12 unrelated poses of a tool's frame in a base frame.
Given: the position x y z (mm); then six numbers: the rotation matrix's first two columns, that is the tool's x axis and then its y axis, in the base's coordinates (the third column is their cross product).
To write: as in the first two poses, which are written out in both.
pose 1, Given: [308 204 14 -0.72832 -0.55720 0.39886 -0.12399 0.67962 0.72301]
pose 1, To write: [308 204 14 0.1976 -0.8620 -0.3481 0.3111]
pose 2, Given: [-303 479 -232 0.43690 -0.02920 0.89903 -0.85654 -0.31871 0.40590]
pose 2, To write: [-303 479 -232 0.6928 -0.3196 0.4235 0.4883]
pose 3, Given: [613 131 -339 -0.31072 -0.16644 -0.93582 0.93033 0.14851 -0.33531]
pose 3, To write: [613 131 -339 0.3287 0.5811 -0.5637 0.4864]
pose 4, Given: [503 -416 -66 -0.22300 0.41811 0.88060 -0.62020 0.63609 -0.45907]
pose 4, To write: [503 -416 -66 0.0766 -0.6599 0.4196 0.6186]
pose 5, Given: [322 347 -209 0.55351 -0.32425 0.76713 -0.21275 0.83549 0.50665]
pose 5, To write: [322 347 -209 0.2848 -0.4713 -0.0334 0.8340]
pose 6, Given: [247 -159 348 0.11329 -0.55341 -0.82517 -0.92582 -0.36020 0.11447]
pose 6, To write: [247 -159 348 -0.7118 0.5195 0.4165 0.2236]
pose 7, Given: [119 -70 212 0.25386 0.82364 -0.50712 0.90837 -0.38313 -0.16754]
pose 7, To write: [119 -70 212 0.7878 0.5496 -0.2664 0.0795]
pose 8, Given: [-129 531 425 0.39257 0.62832 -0.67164 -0.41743 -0.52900 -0.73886]
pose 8, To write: [-129 531 425 -0.6832 -0.0772 0.5457 0.4791]
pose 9, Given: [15 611 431 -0.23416 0.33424 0.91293 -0.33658 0.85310 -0.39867]
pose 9, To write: [15 611 431 0.0008 -0.7373 0.2710 0.6188]
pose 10, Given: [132 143 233 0.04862 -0.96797 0.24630 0.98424 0.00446 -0.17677]
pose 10, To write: [132 143 233 -0.1510 -0.0269 -0.6892 0.7082]
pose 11, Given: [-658 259 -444 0.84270 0.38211 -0.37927 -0.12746 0.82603 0.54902]
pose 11, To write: [-658 259 -444 0.2607 0.2442 0.1379 0.9238]
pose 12, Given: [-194 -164 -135 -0.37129 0.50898 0.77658 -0.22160 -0.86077 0.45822]
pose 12, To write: [-194 -164 -135 0.5141 0.1398 0.8162 0.2238]
